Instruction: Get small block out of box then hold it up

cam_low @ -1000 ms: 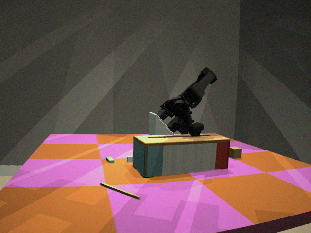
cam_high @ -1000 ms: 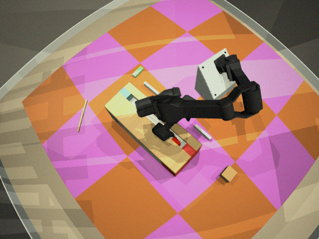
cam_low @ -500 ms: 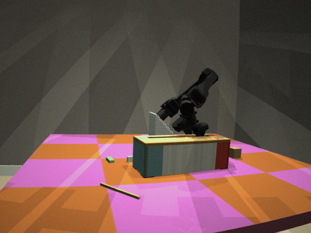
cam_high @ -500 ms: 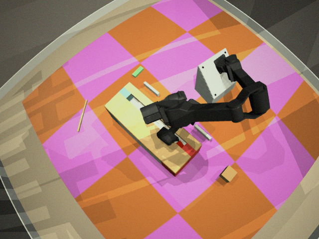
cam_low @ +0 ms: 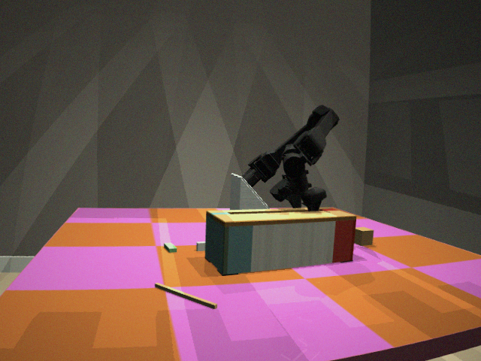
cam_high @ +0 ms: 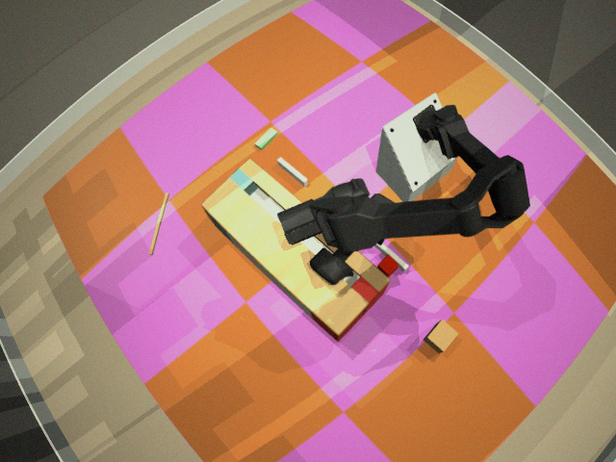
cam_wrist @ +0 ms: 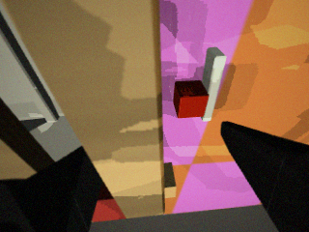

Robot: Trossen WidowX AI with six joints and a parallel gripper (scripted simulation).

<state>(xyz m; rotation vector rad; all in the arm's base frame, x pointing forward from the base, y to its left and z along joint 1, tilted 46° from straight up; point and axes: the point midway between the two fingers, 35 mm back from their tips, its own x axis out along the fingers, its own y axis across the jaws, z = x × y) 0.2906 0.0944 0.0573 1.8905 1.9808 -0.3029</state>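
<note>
My gripper tip is 8 cm above the small red block, 4 cm past it and 3 cm to the right of it. Round my gripper tip: tan cube (23 cm to the left, 7 cm below, 3 cm behind); then thin wooden stick (40 cm to the right, 30 cm ahead, 9 cm below).
</note>
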